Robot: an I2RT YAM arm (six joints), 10 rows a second.
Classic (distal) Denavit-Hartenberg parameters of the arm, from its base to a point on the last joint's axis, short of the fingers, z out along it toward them. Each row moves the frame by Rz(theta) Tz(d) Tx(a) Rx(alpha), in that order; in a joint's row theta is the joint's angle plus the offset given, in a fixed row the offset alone. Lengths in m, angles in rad.
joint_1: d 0.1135; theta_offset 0; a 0.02; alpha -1.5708
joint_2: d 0; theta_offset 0; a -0.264; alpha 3.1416
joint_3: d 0; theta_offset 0.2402; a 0.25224; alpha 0
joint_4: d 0; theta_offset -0.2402; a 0.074; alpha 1.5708
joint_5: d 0; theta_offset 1.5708; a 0; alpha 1.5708
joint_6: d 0.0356; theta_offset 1.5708; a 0; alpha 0
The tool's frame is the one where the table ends.
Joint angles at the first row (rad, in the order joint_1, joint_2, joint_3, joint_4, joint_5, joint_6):
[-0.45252 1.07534 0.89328 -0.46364 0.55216 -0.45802]
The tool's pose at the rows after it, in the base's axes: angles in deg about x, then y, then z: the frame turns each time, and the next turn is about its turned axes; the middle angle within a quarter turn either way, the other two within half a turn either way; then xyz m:
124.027 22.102 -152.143 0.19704 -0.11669 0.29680
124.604 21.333 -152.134 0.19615 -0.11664 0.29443
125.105 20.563 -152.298 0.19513 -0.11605 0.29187
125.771 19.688 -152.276 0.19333 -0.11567 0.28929
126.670 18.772 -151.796 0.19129 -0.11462 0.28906
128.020 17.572 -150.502 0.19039 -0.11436 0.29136
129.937 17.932 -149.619 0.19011 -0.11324 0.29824
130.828 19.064 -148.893 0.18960 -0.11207 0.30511
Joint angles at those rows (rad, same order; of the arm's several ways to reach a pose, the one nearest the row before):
[-0.45283 1.07227 0.89155 -0.47478 0.55372 -0.45159]
[-0.45375 1.07376 0.88852 -0.48816 0.55818 -0.43873]
[-0.45249 1.07379 0.88377 -0.50119 0.56488 -0.42831]
[-0.45392 1.07232 0.87914 -0.51881 0.56906 -0.41355]
[-0.45321 1.07073 0.88527 -0.55247 0.57263 -0.38559]
[-0.45381 1.07905 0.90939 -0.60446 0.57360 -0.33637]
[-0.45330 1.08478 0.94786 -0.66048 0.54801 -0.29807]
[-0.45290 1.08209 0.97437 -0.68690 0.52376 -0.28164]

